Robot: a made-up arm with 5 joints.
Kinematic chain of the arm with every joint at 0, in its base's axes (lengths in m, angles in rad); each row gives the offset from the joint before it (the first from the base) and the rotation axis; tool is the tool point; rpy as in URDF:
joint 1: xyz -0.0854 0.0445 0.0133 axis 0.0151 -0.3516 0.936
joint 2: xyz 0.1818 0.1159 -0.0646 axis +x
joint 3: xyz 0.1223 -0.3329 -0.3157 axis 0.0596 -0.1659 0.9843
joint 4: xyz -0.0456 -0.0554 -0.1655 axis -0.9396 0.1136 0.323
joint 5: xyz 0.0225 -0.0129 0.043 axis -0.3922 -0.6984 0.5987
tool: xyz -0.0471 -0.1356 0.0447 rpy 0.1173 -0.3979 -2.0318
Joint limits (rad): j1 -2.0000..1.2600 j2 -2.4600..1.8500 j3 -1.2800..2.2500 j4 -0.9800..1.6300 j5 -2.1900..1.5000
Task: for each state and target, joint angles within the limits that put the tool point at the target. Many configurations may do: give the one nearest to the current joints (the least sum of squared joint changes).
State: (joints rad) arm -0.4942 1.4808 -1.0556 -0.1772 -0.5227
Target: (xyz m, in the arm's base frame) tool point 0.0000 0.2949 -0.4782
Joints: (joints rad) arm -0.0151 0.9835 -1.2800 -0.0020 -0.8413
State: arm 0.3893 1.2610 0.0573 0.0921 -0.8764
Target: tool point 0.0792 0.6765 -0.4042
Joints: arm 0.2353 1.8500 0.3007 0.5180 -0.8384
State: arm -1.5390 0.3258 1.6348 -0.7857 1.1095
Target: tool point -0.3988 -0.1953 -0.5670
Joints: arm -1.9452 0.5182 2.0209 -0.1131 1.2558
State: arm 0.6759 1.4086 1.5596 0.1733 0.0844
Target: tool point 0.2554 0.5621 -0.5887
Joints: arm 0.5605 1.1909 0.9398 -0.0162 -0.0715
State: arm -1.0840 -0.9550 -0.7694 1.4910 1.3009
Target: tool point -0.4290 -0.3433 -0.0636
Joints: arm -1.5204 -0.8935 -1.1191 1.6300 1.3820
